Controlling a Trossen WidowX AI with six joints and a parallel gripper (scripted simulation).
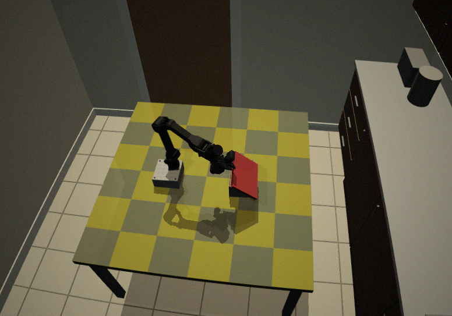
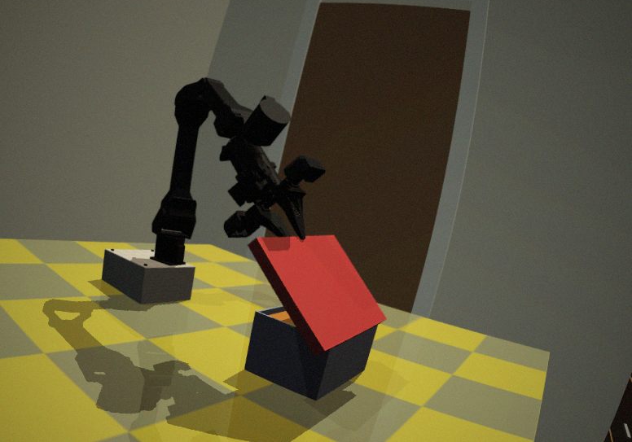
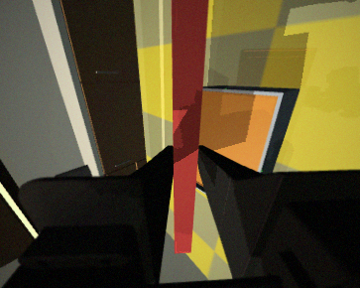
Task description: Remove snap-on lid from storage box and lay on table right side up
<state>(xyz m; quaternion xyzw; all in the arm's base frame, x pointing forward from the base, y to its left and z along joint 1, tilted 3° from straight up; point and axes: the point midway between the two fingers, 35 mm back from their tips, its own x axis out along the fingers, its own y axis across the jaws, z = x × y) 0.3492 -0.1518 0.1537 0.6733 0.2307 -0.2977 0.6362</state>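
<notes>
Right now the red lid is 60 mm ahead of my gripper tip, 50 mm below it and 10 mm to the right of it. Also, from my gripper tip: storage box 180 mm below, 60 mm to the left, 50 mm ahead.
</notes>
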